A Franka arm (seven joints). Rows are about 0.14 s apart.
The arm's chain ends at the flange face. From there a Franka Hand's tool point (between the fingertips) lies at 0.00 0.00 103.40 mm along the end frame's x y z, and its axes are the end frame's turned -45 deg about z.
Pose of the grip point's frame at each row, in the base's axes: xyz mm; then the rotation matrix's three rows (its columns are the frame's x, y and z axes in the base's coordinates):
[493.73 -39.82 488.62], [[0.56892 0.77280 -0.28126], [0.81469 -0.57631 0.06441], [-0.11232 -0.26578 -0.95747]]
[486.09 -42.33 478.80], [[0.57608 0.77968 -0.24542], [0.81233 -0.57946 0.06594], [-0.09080 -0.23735 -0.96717]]
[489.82 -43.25 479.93], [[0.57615 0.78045 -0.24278], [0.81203 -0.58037 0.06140], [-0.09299 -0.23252 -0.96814]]
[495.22 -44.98 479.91], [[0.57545 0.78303 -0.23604], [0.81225 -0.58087 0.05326], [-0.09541 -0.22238 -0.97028]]
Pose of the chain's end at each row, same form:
[522.81 -46.48 587.62], [[0.94874 0.14416 -0.28126], [0.16856 -0.98359 0.06441], [-0.26736 -0.10851 -0.95747]]
[511.47 -49.15 578.81], [[0.95867 0.14397 -0.24542], [0.16466 -0.98414 0.06594], [-0.23204 -0.10363 -0.96717]]
[514.92 -49.60 580.04], [[0.95926 0.14446 -0.24278], [0.16381 -0.98458 0.06140], [-0.23017 -0.09866 -0.96814]]
[519.63 -50.49 580.24], [[0.96059 0.14678 -0.23604], [0.16361 -0.98508 0.05326], [-0.22471 -0.08978 -0.97028]]

